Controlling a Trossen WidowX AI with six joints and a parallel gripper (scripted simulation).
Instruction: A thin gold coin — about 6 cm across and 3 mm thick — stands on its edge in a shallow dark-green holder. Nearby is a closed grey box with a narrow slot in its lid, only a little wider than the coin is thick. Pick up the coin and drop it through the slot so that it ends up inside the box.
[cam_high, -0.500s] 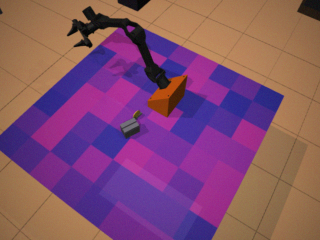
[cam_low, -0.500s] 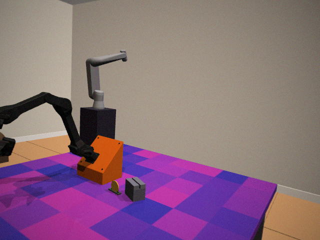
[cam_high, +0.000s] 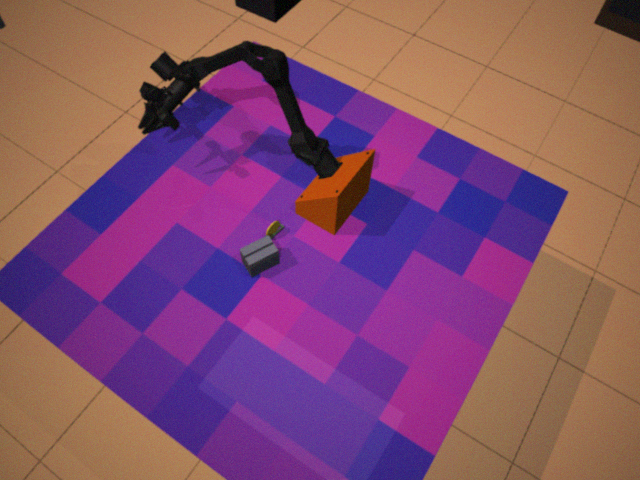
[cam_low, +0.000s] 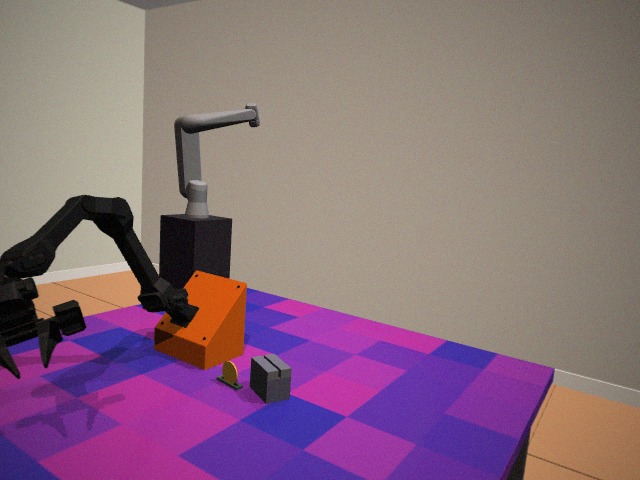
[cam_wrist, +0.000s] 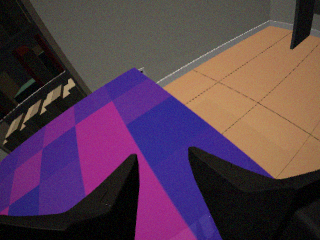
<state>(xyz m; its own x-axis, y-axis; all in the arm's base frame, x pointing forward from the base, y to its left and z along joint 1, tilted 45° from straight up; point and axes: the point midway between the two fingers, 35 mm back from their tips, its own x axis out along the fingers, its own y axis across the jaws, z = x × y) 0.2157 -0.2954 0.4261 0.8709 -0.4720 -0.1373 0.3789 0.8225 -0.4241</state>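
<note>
My gripper tip is now 20 mm past the thin gold coin, 460 mm to the right of it and 160 mm above it.
</note>
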